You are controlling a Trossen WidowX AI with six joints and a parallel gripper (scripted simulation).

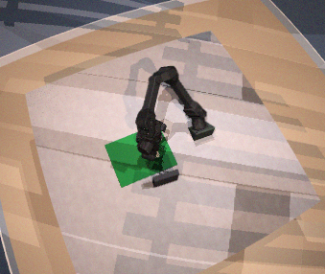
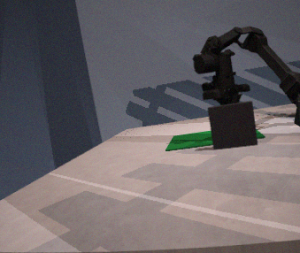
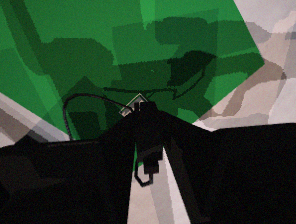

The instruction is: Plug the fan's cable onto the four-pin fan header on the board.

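My gripper tip is now 20 mm to the right of the four-pin header and 60 mm above it. From my gripper tip the other things lie so: dark plug: 10 mm to the left, 10 mm above; then black fan: 30 mm ahead, 150 mm to the left; then green board: 70 mm ahead, 20 mm to the right, 80 mm below.
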